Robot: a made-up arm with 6 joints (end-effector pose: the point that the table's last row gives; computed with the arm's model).
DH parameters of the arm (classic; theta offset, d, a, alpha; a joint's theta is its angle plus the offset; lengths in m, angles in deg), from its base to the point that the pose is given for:
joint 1: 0 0.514 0 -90
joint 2: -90 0 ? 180
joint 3: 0 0 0 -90
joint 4: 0 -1.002 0 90
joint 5: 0 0.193 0 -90
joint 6: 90 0 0 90
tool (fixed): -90 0 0 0
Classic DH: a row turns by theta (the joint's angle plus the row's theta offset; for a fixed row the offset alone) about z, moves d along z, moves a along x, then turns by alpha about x.
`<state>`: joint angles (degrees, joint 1 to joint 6).
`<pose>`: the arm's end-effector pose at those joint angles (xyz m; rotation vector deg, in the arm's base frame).
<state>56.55 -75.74 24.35 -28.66 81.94 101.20</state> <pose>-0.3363 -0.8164 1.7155 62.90 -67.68 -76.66</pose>
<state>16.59 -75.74 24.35 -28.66 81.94 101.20</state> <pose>-0.7821 -0.4097 1.7155 39.88 -94.30 -106.06</pose>
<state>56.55 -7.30 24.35 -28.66 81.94 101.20</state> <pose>0.5817 0.5733 1.7614 -3.79 -63.01 -45.72</pose>
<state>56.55 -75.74 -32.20 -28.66 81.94 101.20</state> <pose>0.1457 -0.0867 1.3359 7.25 -64.96 -51.73</pose>
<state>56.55 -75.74 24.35 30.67 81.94 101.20</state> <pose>-0.4428 -0.9714 1.6820 22.74 -94.46 -126.45</pose>
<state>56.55 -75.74 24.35 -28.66 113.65 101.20</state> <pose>-0.3363 -0.8164 1.7155 88.23 -47.54 -94.89</pose>
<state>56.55 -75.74 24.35 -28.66 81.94 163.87</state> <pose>-0.3363 -0.8164 1.7155 16.56 -16.76 -94.07</pose>
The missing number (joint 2, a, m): 0.807
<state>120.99 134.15 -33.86 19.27 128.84 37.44</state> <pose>0.3559 -0.2387 -0.3186 -50.14 -0.25 137.26</pose>
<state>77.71 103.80 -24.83 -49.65 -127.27 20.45</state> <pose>0.1313 0.0157 -0.3694 6.17 -123.53 28.77</pose>
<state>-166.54 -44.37 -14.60 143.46 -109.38 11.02</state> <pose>-0.2055 -0.2086 1.6881 -29.34 -46.57 37.36</pose>
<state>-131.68 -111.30 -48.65 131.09 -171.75 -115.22</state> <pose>0.3745 0.2299 1.1777 35.70 74.50 11.39</pose>
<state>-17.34 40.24 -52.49 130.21 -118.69 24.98</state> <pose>0.6297 -0.0661 0.1221 115.06 -84.67 9.72</pose>
